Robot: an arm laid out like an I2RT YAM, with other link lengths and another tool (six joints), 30 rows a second.
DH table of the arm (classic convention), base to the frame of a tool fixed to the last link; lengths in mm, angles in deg. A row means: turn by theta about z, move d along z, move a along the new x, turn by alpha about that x. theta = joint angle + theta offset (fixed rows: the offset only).
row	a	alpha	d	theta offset
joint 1	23.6	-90	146.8	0
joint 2	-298.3	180	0	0
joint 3	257.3	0	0	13.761
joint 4	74	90	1.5	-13.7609
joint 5	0	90	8.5	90
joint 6	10.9	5.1	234.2	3
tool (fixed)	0	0	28.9	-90
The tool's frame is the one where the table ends.
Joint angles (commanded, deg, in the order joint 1, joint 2, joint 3, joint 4, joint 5, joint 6), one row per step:
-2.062 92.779 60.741 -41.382 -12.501 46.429
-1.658 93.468 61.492 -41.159 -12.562 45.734
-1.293 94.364 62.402 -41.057 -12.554 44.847
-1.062 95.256 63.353 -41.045 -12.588 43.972
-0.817 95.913 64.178 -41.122 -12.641 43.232
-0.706 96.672 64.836 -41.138 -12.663 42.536
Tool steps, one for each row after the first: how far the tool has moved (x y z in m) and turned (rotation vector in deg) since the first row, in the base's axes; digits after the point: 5 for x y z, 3 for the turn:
0.00513 0.00261 0.00054 -0.151 -0.431 1.071
0.01036 0.00471 0.00046 -0.417 -0.732 2.263
0.01544 0.00618 0.00047 -0.638 -0.989 3.321
0.01953 0.00790 0.00105 -0.803 -1.239 4.272
0.02269 0.00863 0.00005 -0.974 -1.271 5.040

